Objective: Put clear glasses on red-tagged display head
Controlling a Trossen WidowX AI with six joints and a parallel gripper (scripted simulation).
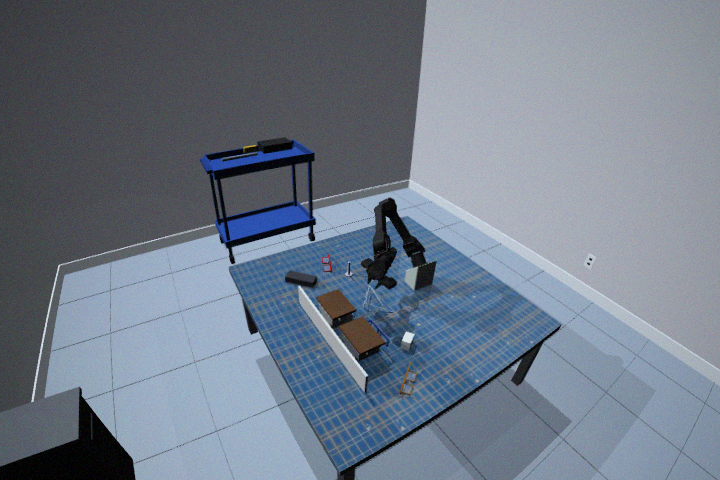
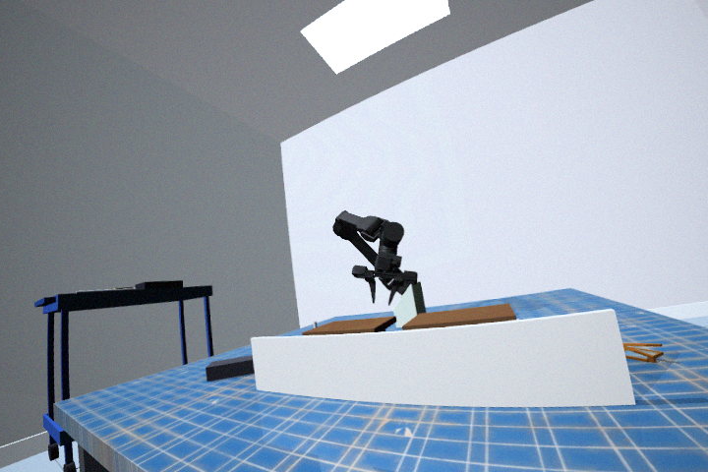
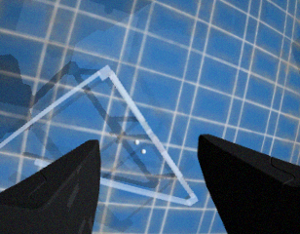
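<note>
Now: the small post 1 cm behind my gripper tip, 27 cm to the right of it and 10 cm below it. Round my gripper tip: black case: 25 cm ahead, 31 cm to the right, 10 cm below; then long white panel: 28 cm ahead, 14 cm to the left, 7 cm below; then white cube: 3 cm behind, 30 cm to the left, 10 cm below.
</note>
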